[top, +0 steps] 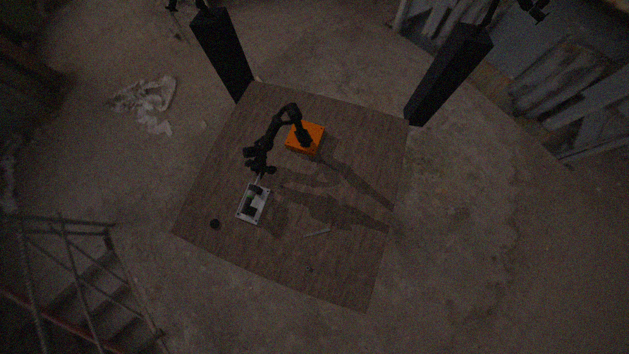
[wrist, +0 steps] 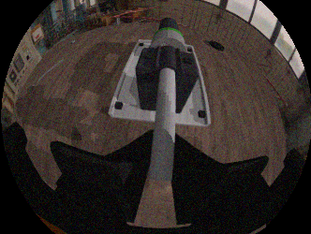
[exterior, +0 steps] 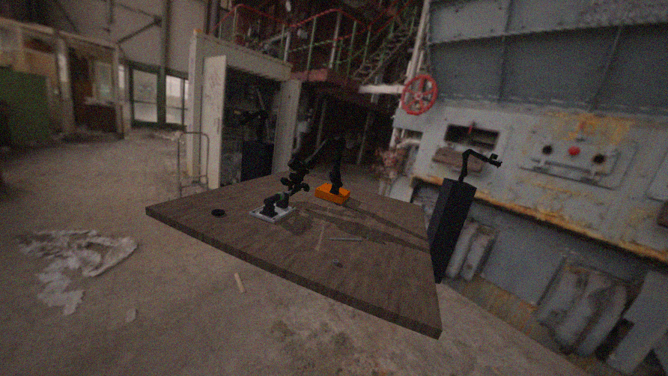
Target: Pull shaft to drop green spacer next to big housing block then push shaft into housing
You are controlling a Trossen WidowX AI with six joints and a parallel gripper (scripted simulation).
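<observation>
Right now the shaft is 50 mm ahead of my gripper tip, 10 mm to the right of it and 20 mm above it. Also, from my gripper tip: spacer: 120 mm ahead, 20 mm to the right, 20 mm above; nut: 470 mm ahead, 360 mm to the left, 50 mm below; black disc: 310 mm ahead, 250 mm to the right, 50 mm below.
</observation>
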